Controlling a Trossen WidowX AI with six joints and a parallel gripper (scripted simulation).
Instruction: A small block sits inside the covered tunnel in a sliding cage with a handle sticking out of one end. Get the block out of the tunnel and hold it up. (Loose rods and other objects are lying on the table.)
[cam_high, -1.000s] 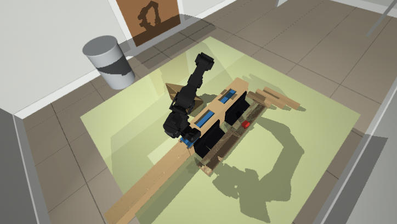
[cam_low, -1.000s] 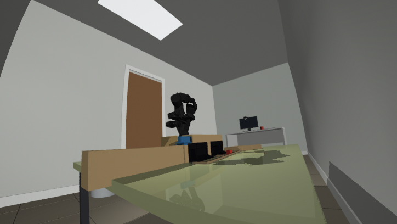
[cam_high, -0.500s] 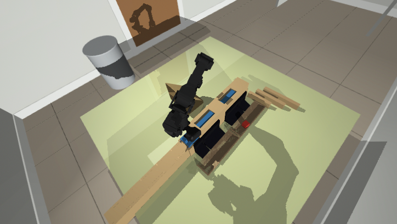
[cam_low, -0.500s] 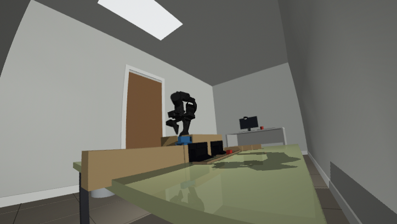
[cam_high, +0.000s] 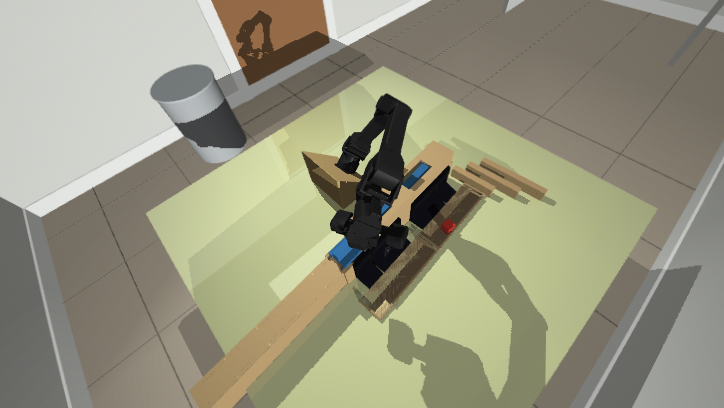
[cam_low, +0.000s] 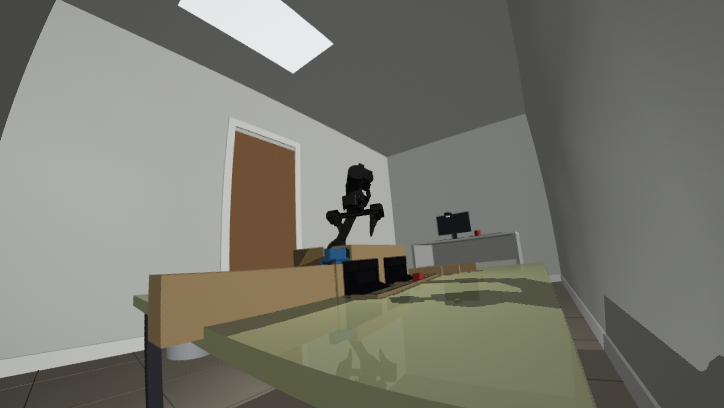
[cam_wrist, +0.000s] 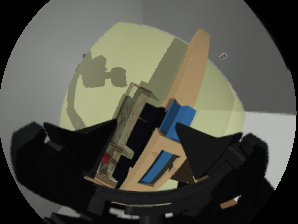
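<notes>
Right now the red block is 9 cm ahead of my gripper tip, 28 cm to the left of it and 16 cm below it. Round my gripper tip: covered tunnel: 5 cm behind, 1 cm to the right, 10 cm below; low wooden trough: 9 cm ahead, 19 cm to the left, 18 cm below.
</notes>
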